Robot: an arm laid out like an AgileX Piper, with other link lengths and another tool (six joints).
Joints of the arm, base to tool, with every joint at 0 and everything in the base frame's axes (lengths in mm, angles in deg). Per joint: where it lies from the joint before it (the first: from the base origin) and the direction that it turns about. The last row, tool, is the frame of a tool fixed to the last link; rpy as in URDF.
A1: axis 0 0 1 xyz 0 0 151.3
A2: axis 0 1 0 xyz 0 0 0
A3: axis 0 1 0 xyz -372.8 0 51
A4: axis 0.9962 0 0.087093 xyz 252.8 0 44.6
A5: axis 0 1 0 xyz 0 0 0
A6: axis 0.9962 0 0.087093 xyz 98.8 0 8.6
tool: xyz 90.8 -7 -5.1 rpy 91.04 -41.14 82.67
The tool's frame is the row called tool.
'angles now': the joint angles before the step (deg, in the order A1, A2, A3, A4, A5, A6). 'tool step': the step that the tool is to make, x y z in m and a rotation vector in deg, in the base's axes. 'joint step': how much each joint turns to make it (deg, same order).
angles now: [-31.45 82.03 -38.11 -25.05 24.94 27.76]
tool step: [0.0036 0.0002 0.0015 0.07 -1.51 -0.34]
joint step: [0.00 -0.11 0.01 0.34 -1.15 0.59]
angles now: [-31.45 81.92 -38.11 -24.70 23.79 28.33]
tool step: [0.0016 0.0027 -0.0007 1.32 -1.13 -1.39]
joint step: [0.00 0.00 0.00 1.94 -0.25 0.30]
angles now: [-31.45 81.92 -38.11 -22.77 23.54 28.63]
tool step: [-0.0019 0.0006 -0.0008 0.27 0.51 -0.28]
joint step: [0.00 -0.01 0.02 0.14 0.62 0.01]
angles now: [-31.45 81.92 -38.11 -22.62 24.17 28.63]
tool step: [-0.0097 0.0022 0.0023 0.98 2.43 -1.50]
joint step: [0.00 -0.64 -0.78 0.93 4.26 -0.38]
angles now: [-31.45 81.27 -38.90 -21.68 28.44 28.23]
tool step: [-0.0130 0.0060 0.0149 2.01 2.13 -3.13]
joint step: [-0.02 -2.17 -2.71 3.21 8.04 -1.09]
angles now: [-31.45 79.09 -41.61 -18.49 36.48 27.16]
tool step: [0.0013 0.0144 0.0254 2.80 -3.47 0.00]
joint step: [0.00 -3.61 -3.31 7.82 4.73 -5.32]
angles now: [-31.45 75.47 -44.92 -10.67 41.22 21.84]
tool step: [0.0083 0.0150 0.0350 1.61 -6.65 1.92]
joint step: [-0.01 -4.07 -4.01 8.07 2.82 -5.80]
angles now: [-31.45 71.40 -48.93 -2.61 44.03 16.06]
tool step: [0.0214 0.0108 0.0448 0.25 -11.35 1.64]
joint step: [0.00 -3.14 -4.51 8.88 -1.81 -4.53]
